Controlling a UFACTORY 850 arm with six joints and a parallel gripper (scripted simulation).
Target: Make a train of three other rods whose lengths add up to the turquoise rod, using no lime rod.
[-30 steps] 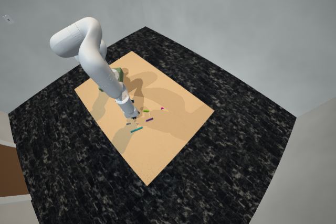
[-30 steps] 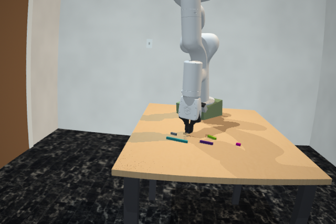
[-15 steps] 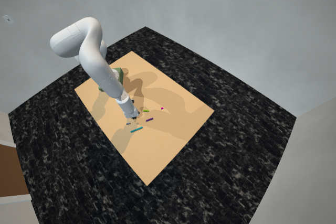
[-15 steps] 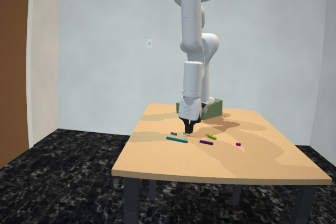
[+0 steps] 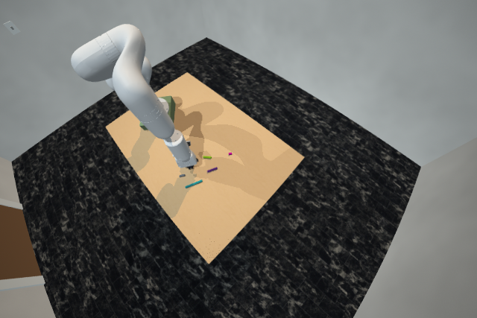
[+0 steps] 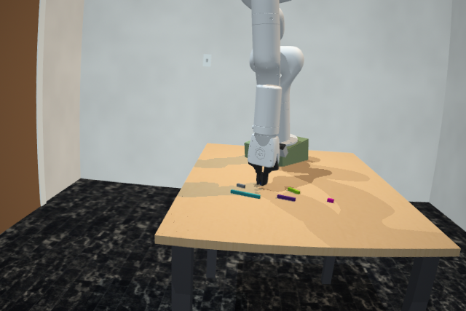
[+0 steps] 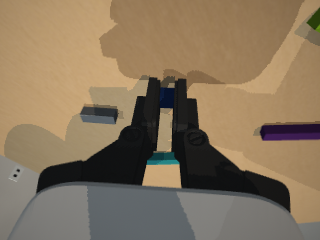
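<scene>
The blue rod lies 20 mm below my hand. From my hand the other things lie so: grey rod (70 mm to the right, 30 mm below); then turquoise rod (90 mm ahead, 50 mm to the right, 30 mm below); then lime rod (20 mm ahead, 110 mm to the left, 30 mm below).
</scene>
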